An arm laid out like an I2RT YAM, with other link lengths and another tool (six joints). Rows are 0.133 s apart.
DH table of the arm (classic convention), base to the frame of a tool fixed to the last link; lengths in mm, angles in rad. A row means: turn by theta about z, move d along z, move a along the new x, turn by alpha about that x. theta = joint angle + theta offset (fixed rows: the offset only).
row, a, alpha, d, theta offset
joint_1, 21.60, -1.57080, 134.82, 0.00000
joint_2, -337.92, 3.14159, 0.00, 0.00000
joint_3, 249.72, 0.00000, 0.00, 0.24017
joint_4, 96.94, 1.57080, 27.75, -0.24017
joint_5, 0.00, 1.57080, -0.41, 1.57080
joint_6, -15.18, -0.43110, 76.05, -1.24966
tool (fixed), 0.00, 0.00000, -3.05, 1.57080
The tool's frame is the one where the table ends.
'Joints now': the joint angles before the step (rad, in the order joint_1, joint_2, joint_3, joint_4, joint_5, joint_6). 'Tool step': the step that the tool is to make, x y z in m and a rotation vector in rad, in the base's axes. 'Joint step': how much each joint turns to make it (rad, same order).
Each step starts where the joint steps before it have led.
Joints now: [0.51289 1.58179 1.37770 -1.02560 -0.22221 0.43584]
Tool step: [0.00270 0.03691 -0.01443 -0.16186 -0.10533 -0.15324]
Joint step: [0.14420 0.04271 -0.00116 0.05952 0.28458 0.21286]
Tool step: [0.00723 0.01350 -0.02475 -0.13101 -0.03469 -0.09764]
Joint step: [0.04997 0.07095 -0.00571 0.00609 0.16403 0.10185]
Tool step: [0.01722 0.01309 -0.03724 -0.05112 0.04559 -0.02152]
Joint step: [-0.00077 0.11255 -0.00001 0.04046 0.01412 0.01831]
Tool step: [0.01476 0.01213 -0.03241 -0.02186 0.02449 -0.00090]
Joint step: [-0.00074 0.09347 0.00001 0.06063 0.00076 0.00001]
